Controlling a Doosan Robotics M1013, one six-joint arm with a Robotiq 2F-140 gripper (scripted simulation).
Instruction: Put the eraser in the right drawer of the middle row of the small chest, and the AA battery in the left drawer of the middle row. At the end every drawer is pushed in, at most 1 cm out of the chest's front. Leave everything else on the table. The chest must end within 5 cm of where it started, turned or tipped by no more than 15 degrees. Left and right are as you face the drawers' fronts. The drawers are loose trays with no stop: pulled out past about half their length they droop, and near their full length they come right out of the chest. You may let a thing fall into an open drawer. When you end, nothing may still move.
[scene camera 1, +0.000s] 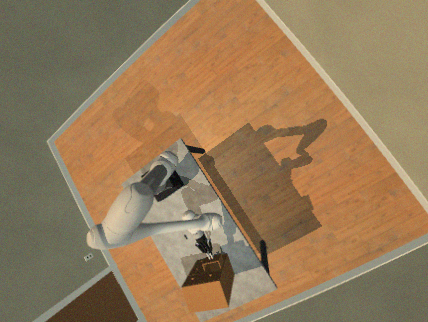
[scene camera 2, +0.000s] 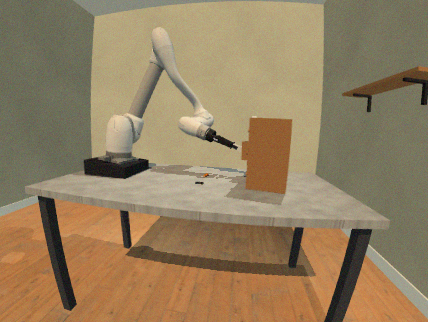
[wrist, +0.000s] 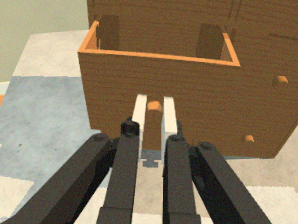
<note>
In view: the gripper (wrist: 154, 109), a small chest (scene camera 2: 269, 143) and a drawer (wrist: 156, 57).
</note>
